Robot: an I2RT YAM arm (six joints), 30 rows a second.
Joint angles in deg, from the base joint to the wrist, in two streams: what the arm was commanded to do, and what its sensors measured. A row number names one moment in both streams.
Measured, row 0:
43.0, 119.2, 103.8, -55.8, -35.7, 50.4
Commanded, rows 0 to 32:
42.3, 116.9, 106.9, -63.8, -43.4, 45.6
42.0, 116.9, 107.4, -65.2, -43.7, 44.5
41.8, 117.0, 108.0, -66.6, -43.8, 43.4
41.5, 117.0, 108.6, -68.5, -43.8, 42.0
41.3, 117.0, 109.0, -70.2, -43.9, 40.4
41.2, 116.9, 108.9, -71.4, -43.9, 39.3
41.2, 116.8, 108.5, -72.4, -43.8, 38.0
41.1, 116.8, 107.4, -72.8, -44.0, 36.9
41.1, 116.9, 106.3, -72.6, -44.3, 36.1
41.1, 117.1, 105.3, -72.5, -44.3, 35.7
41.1, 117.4, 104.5, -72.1, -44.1, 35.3
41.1, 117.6, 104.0, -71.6, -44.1, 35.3
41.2, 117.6, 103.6, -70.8, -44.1, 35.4
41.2, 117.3, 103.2, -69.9, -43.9, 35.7
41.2, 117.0, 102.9, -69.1, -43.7, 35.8
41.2, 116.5, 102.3, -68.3, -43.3, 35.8
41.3, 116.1, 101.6, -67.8, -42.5, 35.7
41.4, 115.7, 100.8, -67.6, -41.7, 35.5
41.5, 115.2, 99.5, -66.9, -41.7, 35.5
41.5, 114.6, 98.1, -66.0, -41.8, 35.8
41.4, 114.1, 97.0, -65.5, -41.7, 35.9
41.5, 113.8, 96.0, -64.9, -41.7, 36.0
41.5, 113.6, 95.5, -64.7, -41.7, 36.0
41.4, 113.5, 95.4, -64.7, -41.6, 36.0
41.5, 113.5, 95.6, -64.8, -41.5, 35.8
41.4, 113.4, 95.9, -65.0, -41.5, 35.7
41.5, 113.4, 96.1, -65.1, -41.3, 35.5
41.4, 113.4, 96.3, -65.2, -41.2, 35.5
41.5, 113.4, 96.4, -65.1, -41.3, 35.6
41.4, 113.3, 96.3, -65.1, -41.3, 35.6
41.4, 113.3, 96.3, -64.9, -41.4, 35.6
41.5, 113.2, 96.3, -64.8, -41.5, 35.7
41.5, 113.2, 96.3, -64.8, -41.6, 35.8
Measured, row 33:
41.1, 114.8, 96.1, -64.1, -40.9, 36.9
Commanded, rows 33 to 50:
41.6, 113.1, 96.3, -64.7, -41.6, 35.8
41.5, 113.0, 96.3, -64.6, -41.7, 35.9
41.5, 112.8, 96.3, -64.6, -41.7, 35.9
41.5, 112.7, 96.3, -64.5, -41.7, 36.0
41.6, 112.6, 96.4, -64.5, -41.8, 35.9
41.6, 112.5, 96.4, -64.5, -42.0, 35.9
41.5, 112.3, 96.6, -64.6, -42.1, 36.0
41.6, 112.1, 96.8, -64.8, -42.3, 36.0
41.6, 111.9, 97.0, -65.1, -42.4, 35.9
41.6, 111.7, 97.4, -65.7, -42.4, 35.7
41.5, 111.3, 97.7, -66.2, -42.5, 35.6
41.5, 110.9, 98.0, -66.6, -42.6, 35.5
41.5, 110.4, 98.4, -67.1, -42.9, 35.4
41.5, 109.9, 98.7, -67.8, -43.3, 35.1
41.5, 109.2, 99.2, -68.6, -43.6, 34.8
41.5, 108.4, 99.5, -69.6, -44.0, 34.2
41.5, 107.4, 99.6, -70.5, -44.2, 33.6
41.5, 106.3, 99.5, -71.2, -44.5, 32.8
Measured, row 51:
41.3, 110.5, 97.4, -66.0, -41.1, 35.7
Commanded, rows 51 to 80:
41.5, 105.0, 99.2, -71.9, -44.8, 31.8
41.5, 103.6, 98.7, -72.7, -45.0, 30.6
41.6, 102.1, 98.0, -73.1, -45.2, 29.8
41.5, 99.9, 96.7, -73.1, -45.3, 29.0
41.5, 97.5, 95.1, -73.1, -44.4, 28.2
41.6, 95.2, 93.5, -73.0, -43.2, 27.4
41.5, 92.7, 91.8, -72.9, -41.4, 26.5
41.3, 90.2, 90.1, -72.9, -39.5, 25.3
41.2, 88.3, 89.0, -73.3, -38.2, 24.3
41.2, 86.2, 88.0, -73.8, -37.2, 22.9
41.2, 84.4, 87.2, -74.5, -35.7, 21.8
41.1, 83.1, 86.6, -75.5, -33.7, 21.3
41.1, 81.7, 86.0, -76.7, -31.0, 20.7
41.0, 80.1, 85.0, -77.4, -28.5, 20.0
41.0, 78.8, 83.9, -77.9, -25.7, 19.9
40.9, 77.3, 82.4, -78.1, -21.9, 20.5
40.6, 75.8, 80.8, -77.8, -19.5, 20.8
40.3, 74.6, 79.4, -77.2, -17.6, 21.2
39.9, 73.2, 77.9, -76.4, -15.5, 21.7
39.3, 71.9, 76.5, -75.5, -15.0, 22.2
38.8, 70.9, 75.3, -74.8, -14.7, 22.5
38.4, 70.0, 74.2, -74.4, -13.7, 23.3
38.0, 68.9, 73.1, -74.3, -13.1, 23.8
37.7, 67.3, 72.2, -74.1, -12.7, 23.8
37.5, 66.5, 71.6, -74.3, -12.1, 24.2
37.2, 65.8, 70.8, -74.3, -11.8, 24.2
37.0, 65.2, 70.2, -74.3, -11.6, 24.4
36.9, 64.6, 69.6, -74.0, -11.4, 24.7
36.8, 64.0, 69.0, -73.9, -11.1, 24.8
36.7, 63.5, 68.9, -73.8, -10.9, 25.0
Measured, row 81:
37.1, 64.7, 69.8, -74.4, -13.5, 24.3
